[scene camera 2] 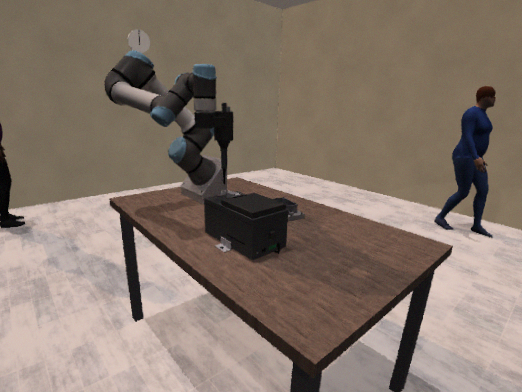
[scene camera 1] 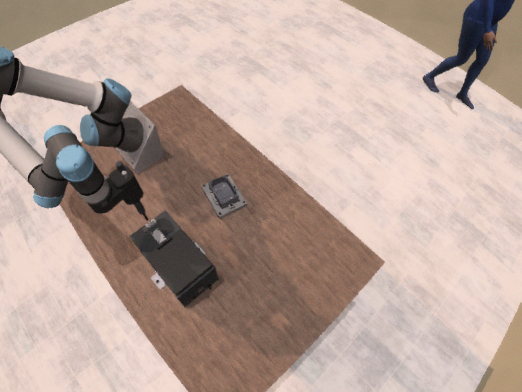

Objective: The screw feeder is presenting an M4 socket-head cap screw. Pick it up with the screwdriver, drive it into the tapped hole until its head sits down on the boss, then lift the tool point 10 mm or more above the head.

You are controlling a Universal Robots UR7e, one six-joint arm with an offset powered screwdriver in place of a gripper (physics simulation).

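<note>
The black screw feeder point(scene camera 1: 181, 265) point(scene camera 2: 242, 230) stands on the table, with a small light metal pick-up part point(scene camera 1: 150, 224) at its end near the arm. My screwdriver point(scene camera 1: 146, 218) point(scene camera 2: 224, 182) points down, its thin bit tip just above that end of the feeder. A small gap seems to show below the tip in the scene camera 2 view. The screw is too small to make out, and I cannot tell whether the bit holds one. The grey plate with a dark raised housing point(scene camera 1: 223, 192) lies apart from the feeder; the tapped hole cannot be made out.
The wooden table point(scene camera 1: 310, 250) point(scene camera 2: 360, 270) carries the arm's grey base mount point(scene camera 1: 151, 152) behind the feeder. A metal bracket point(scene camera 1: 158, 280) point(scene camera 2: 224, 245) sticks out from the feeder's side. A person in blue point(scene camera 1: 474, 42) point(scene camera 2: 471, 145) is on the floor beyond the table.
</note>
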